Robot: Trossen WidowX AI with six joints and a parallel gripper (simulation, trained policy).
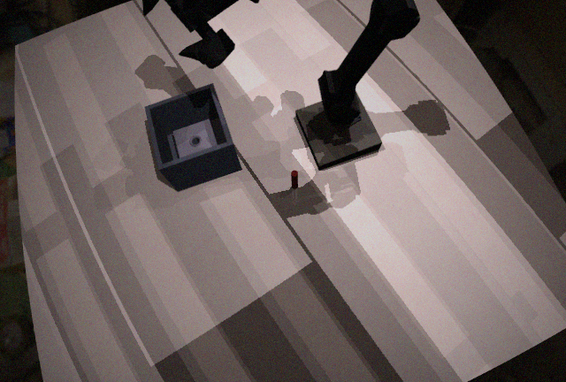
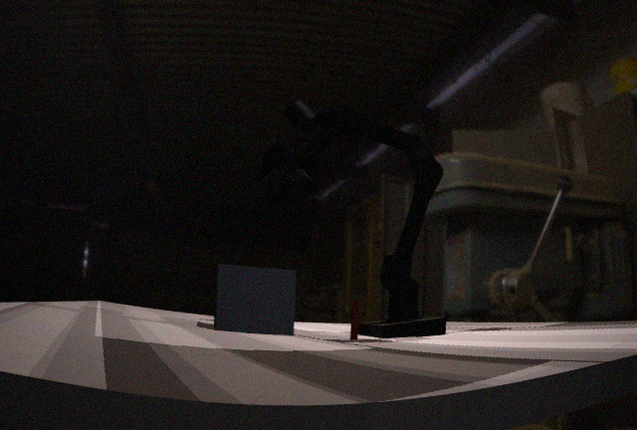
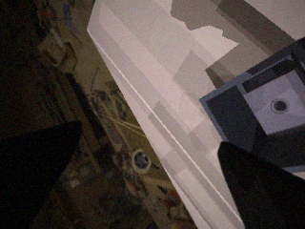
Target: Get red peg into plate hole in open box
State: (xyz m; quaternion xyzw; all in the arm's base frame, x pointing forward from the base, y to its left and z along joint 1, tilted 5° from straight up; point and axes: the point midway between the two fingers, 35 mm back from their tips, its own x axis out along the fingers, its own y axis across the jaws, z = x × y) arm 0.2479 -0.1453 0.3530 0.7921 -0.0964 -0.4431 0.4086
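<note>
My gripper tip is now 300 mm above the red peg, 250 mm to the right of it and 110 mm past it. Round my gripper tip: plate 290 mm below, 60 mm to the left, 40 mm ahead.
</note>
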